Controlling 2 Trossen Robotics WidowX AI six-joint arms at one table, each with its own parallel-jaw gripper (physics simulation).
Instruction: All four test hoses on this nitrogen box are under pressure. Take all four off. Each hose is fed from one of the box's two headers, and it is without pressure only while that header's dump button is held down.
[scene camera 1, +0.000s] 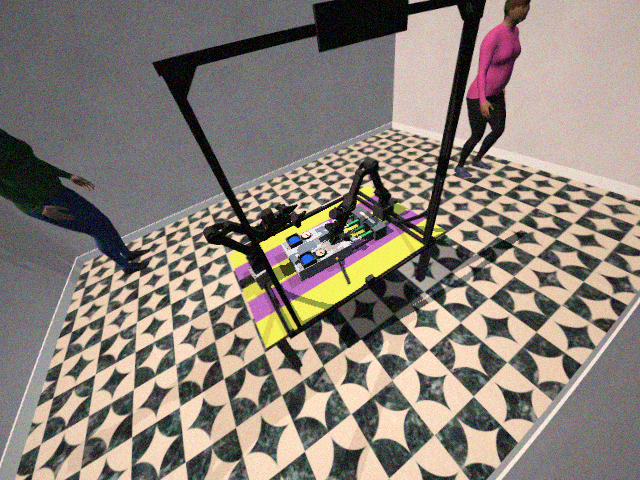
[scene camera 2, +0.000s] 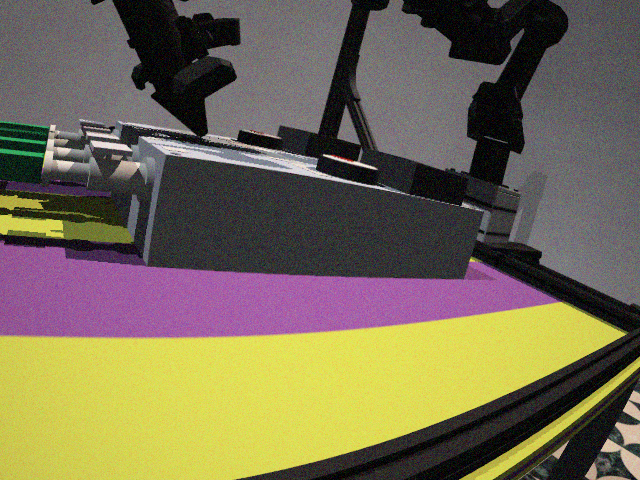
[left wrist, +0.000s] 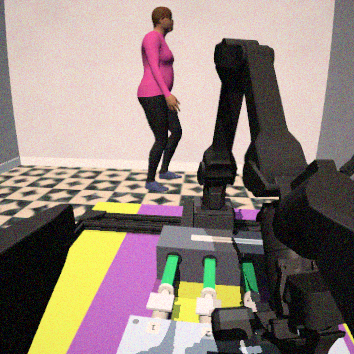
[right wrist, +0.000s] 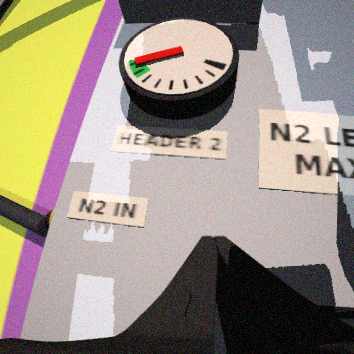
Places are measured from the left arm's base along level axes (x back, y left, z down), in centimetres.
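Where they show: left gripper, fingertip midpoint: (scene camera 1: 301, 207) (left wrist: 190, 216); right gripper, fingertip midpoint: (scene camera 1: 331, 244) (scene camera 2: 203, 135) (right wrist: 211, 246); left arm's base at its link origin: (scene camera 1: 258, 268) (scene camera 2: 485, 181); right arm's base at its link origin: (scene camera 1: 383, 204) (left wrist: 212, 204).
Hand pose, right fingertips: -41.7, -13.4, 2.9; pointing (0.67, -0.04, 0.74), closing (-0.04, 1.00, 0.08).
Each offset is from my right fingertips to the centre of the thing, as dx, dy, dz. "spot": to the spot under its first point.
The grey nitrogen box (scene camera 1: 325, 268) (scene camera 2: 309, 229) (right wrist: 197, 197) sits on the striped table. It carries two blue dump buttons (scene camera 1: 294, 239) (scene camera 1: 307, 259) and two gauges. The Header 2 gauge @(spot: +8.3, -1.0, -1.2) (right wrist: 177, 60) has its red needle at the green mark. Green hoses (scene camera 1: 361, 230) (left wrist: 170, 270) (left wrist: 209, 268) run from white couplings into a grey manifold @(spot: -29.0, +8.7, +1.2) (left wrist: 197, 253); a third hose @(spot: -23.0, +0.0, +1.8) (left wrist: 250, 275) is partly hidden and the fourth is behind the right arm. My right gripper (scene camera 1: 332, 234) (scene camera 2: 196, 126) (right wrist: 211, 246) is shut and empty, its tips at the box top near the hose end. My left gripper (scene camera 1: 282, 212) is open and empty, back from the box.
A black inlet hose @(spot: +4.9, -15.5, +6.9) (scene camera 1: 343, 271) (right wrist: 21, 214) leaves the box's front side. Black gantry posts (scene camera 1: 442, 143) stand at the table's corners. A woman in pink (scene camera 1: 490, 81) (left wrist: 158, 91) walks behind the table, and another person (scene camera 1: 99, 229) is at the far left.
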